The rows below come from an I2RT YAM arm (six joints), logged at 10 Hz.
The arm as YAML. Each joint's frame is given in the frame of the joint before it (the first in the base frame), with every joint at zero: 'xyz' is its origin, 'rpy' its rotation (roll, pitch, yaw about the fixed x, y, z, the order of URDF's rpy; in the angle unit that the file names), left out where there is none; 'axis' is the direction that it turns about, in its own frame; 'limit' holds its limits. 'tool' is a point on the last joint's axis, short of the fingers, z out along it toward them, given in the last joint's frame.
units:
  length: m
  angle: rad
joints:
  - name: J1
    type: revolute
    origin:
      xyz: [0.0, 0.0, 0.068]
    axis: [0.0, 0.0, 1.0]
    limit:
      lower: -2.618
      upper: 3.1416
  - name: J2
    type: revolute
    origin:
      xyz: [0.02, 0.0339, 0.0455]
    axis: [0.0, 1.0, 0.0]
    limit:
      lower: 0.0
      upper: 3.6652
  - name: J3
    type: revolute
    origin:
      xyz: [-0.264, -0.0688, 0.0]
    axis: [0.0, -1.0, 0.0]
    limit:
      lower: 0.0
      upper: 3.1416
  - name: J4
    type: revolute
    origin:
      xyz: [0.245, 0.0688, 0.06]
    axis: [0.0, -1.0, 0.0]
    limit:
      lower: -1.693
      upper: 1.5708
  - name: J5
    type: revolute
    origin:
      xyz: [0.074, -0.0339, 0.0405]
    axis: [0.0, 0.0, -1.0]
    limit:
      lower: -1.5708
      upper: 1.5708
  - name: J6
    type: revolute
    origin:
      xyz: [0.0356, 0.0, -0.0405]
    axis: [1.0, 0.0, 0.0]
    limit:
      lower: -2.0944
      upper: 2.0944
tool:
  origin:
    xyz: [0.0, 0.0, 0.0]
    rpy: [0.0, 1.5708, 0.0]
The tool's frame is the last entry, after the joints.
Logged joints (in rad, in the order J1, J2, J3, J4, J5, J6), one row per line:
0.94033 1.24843 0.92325 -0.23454 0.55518 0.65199
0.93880 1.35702 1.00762 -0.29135 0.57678 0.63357
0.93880 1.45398 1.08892 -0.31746 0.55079 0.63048
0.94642 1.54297 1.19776 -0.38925 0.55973 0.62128
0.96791 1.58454 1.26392 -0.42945 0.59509 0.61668
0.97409 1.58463 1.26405 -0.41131 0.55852 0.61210
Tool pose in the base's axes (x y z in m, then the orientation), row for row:
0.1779 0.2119 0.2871 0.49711 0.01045 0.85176 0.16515
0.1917 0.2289 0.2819 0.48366 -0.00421 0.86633 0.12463
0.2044 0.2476 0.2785 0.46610 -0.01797 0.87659 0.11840
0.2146 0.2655 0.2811 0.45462 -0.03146 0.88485 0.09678
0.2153 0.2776 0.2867 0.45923 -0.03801 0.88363 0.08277
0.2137 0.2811 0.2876 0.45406 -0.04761 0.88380 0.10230
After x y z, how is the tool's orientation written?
As a quaternion, w x y z.
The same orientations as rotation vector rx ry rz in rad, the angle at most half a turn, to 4 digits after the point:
0.0253 2.0625 0.3999
-0.0103 2.1102 0.3036
-0.0441 2.1518 0.2906
-0.0776 2.1833 0.2388
-0.0936 2.1758 0.2038
-0.1175 2.1813 0.2525

